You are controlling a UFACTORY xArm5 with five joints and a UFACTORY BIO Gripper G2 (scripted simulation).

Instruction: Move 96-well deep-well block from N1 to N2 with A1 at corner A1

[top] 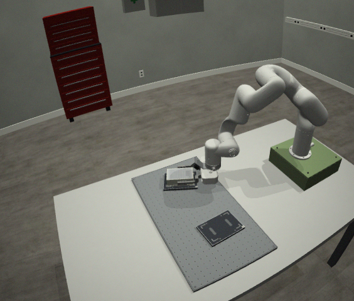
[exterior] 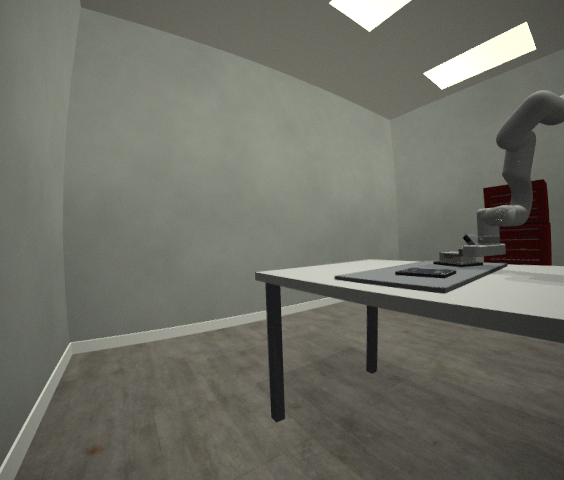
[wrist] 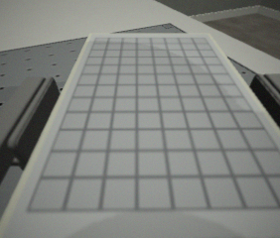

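The white 96-well deep-well block lies 10 mm ahead of my hand and 10 mm below it.
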